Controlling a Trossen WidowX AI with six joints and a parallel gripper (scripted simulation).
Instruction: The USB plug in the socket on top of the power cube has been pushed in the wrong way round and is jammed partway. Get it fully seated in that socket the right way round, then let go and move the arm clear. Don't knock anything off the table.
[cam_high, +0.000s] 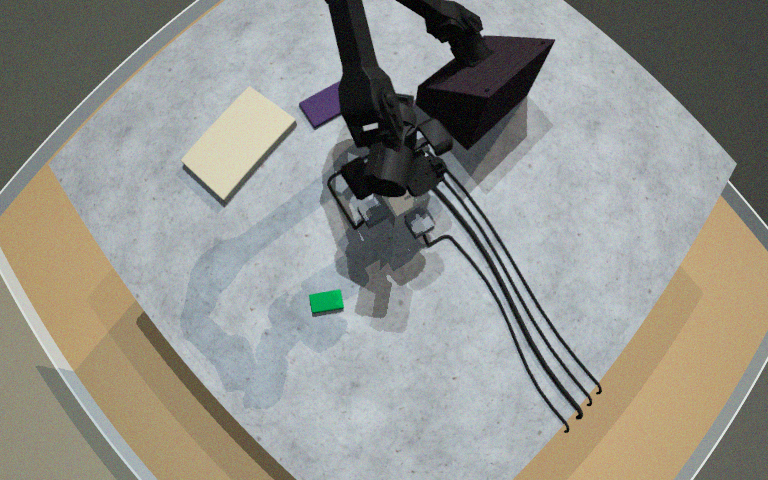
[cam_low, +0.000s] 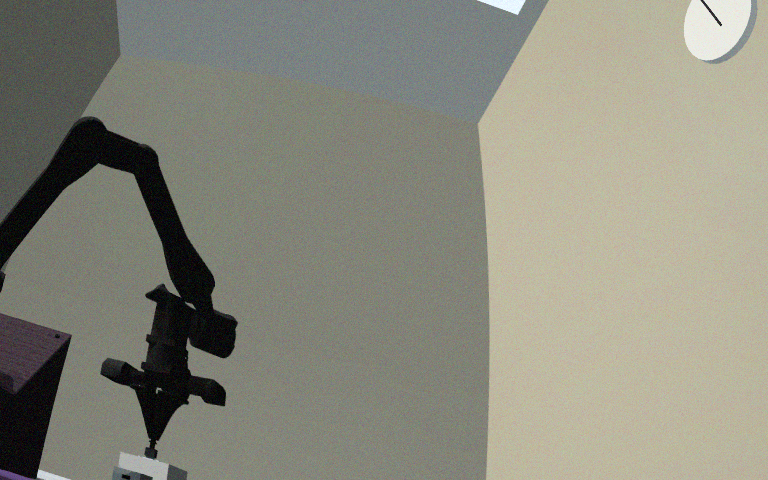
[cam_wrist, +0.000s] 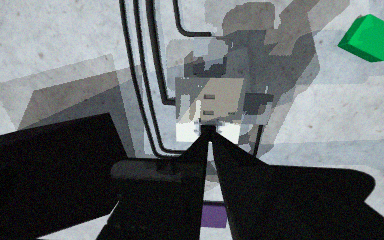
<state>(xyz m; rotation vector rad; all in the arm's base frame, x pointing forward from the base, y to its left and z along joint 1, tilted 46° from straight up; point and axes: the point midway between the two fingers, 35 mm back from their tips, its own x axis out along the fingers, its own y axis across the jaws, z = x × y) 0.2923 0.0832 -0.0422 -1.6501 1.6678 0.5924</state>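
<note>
The USB plug is 20 mm below my gripper tip. Round my gripper tip: cream slab (170 mm ahead, 320 mm to the right, 100 mm below); then small green block (240 mm ahead, 70 mm to the left, 100 mm below); then purple flat piece (40 mm behind, 250 mm to the right, 100 mm below).
</note>
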